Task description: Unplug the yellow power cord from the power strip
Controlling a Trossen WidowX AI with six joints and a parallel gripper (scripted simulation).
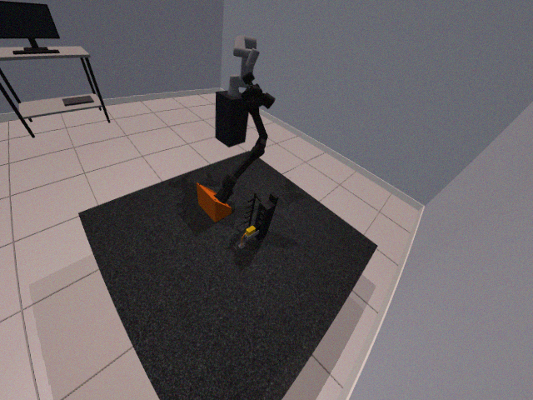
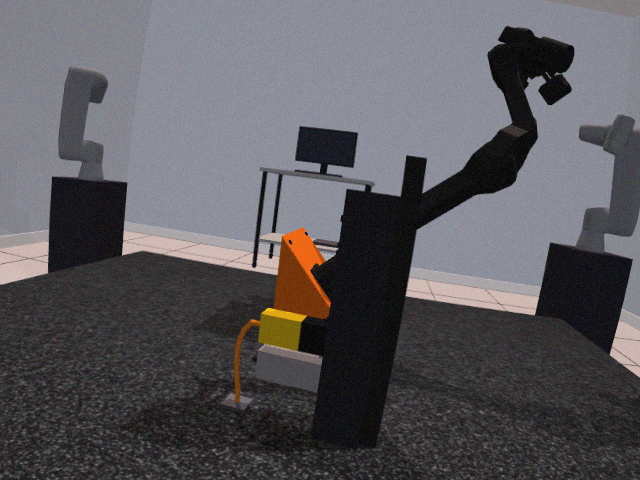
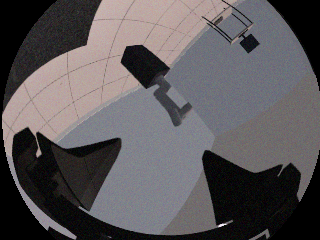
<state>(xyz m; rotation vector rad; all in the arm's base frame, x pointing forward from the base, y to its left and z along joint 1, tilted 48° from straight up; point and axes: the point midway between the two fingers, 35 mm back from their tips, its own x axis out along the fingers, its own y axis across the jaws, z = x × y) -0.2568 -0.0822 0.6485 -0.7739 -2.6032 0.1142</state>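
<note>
Now: the yellow plug 550 mm ahead of my gripper tip, 450 mm to the right of it and 480 mm below it.
</note>
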